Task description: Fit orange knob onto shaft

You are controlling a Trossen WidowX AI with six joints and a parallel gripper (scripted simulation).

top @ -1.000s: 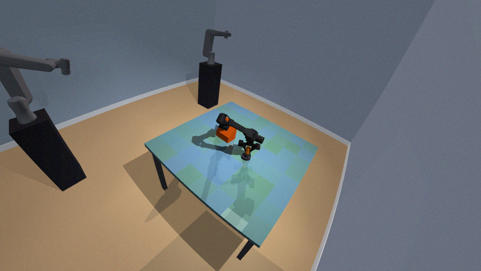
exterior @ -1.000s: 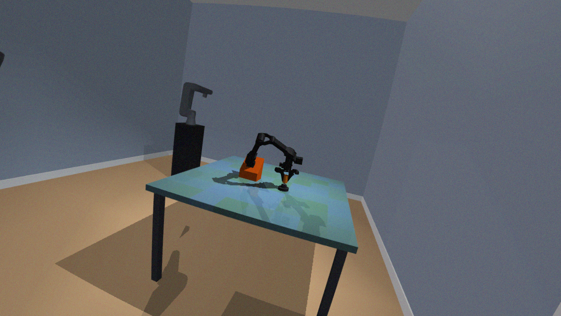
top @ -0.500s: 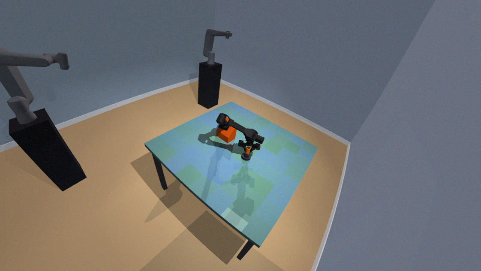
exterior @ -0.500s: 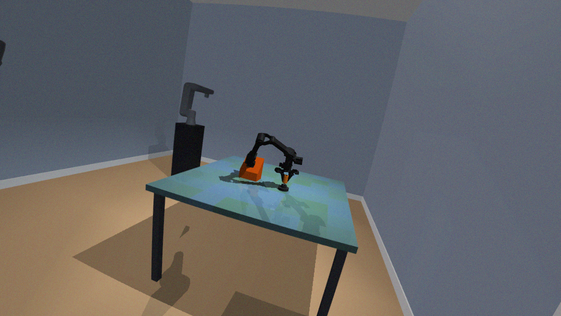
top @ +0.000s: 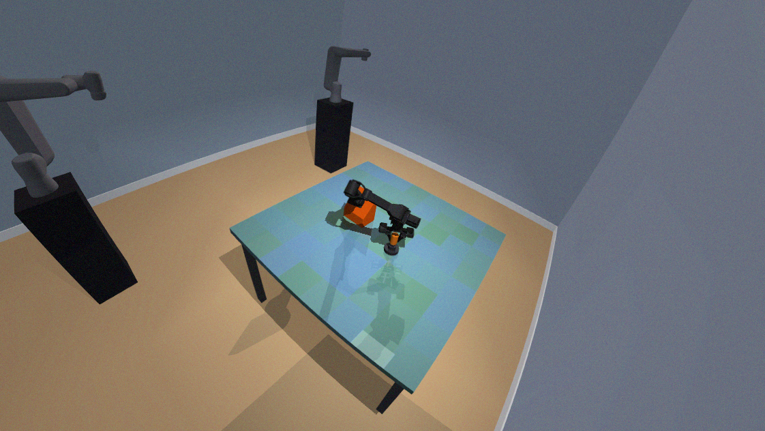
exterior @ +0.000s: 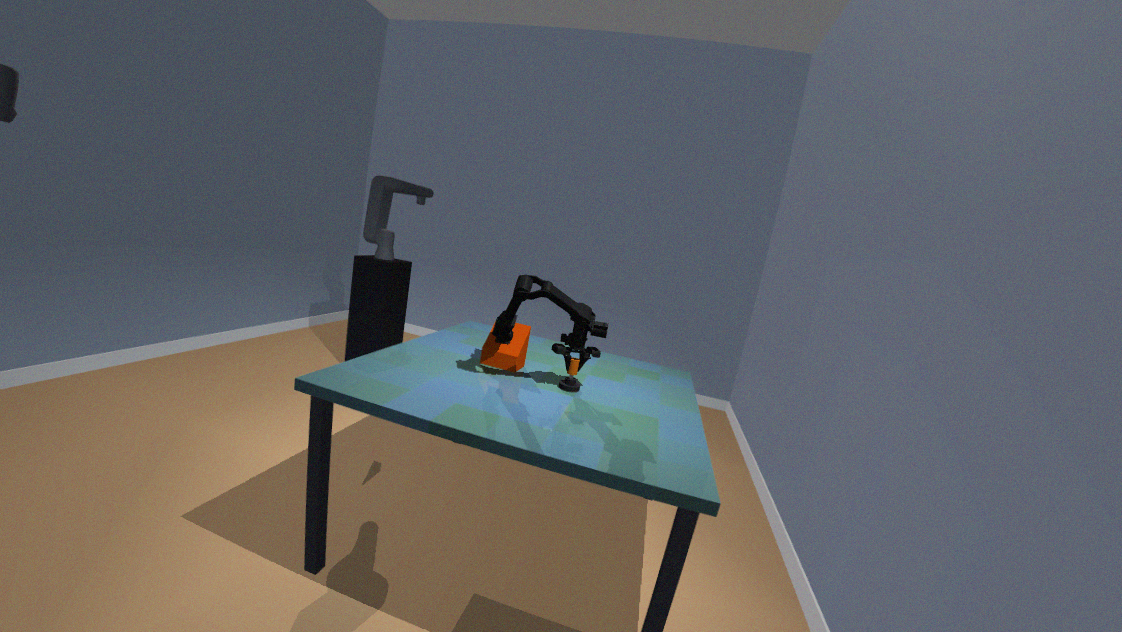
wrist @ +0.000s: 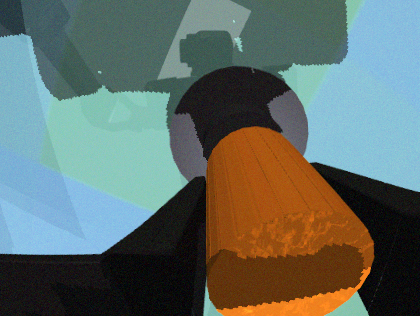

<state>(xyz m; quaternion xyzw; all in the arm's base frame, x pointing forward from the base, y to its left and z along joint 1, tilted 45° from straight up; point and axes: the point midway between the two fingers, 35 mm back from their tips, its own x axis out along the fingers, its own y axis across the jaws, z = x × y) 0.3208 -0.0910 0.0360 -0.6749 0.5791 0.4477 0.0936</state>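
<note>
My gripper tip is now 3 cm below the orange knob. From my gripper tip the other things lie so: pedestal: 4 cm below.
</note>
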